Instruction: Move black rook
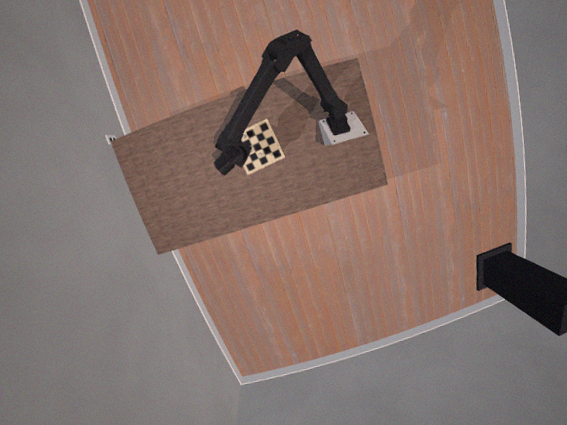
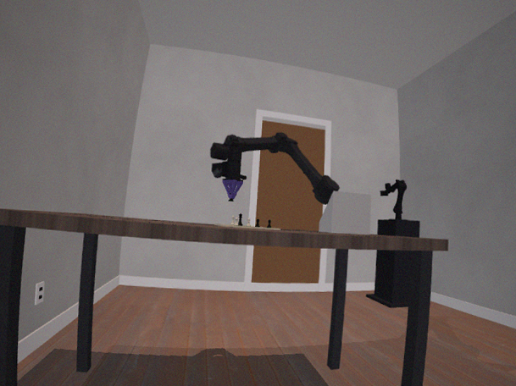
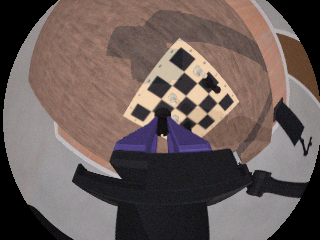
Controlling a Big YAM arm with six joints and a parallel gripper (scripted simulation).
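The chessboard is 120 mm below my hand, 70 mm behind it and 10 mm to the right of it. The rest, counted from my hand: black piece right at my hand; white piece 90 mm below, 80 mm to the right, 20 mm behind.
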